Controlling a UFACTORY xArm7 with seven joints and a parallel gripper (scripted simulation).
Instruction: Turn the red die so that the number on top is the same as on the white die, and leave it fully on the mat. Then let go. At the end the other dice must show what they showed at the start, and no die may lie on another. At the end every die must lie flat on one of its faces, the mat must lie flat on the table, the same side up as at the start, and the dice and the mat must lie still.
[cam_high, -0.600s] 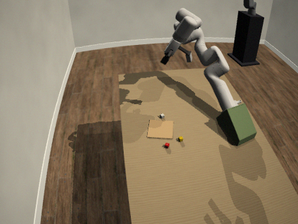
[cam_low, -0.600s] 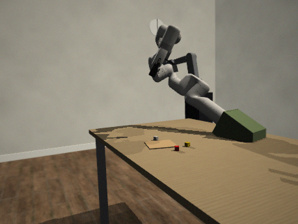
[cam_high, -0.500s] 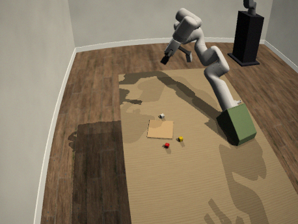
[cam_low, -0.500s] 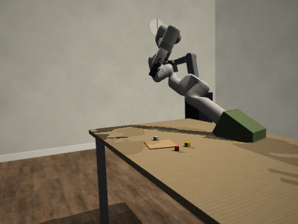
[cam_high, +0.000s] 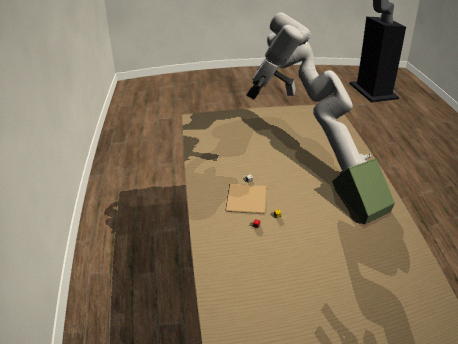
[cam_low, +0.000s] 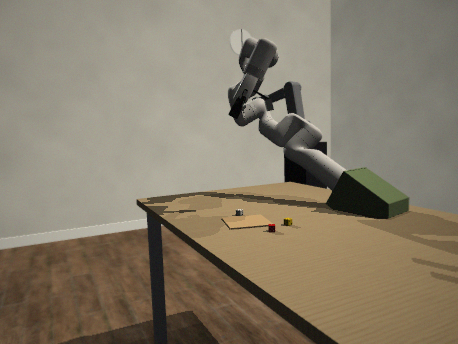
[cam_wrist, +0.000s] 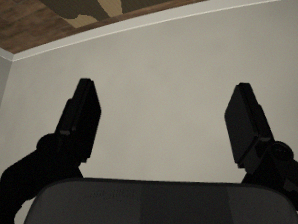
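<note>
The white die lies 40 mm ahead of my hand, 80 mm to the left of it and 350 mm below it. From my hand the other things lie so: tan mat: 80 mm ahead, 170 mm to the left, 360 mm below; yellow die: 10 mm ahead, 280 mm to the left, 350 mm below; red die: 90 mm ahead, 300 mm to the left, 350 mm below.
</note>
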